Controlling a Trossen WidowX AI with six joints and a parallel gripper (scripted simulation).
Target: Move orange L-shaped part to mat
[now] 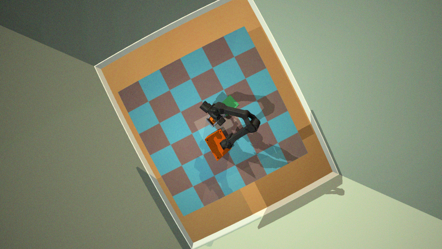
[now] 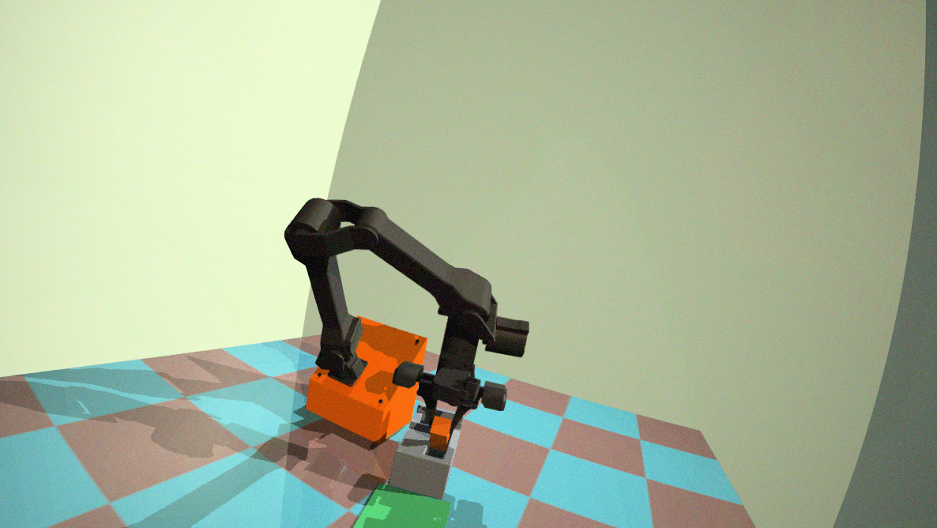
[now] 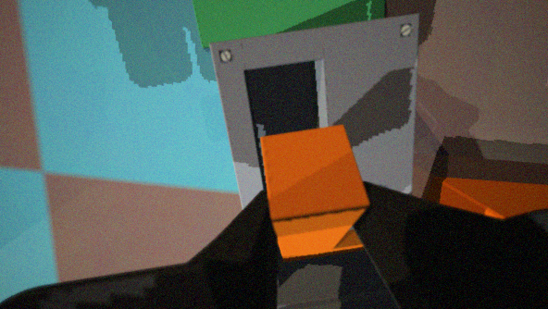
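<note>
The green mat lies 2 cm ahead of my gripper tip, 14 cm to the right of it and 10 cm below it. Round my gripper tip: orange L-shaped part (2 cm behind, 3 cm to the left, 3 cm below).
</note>
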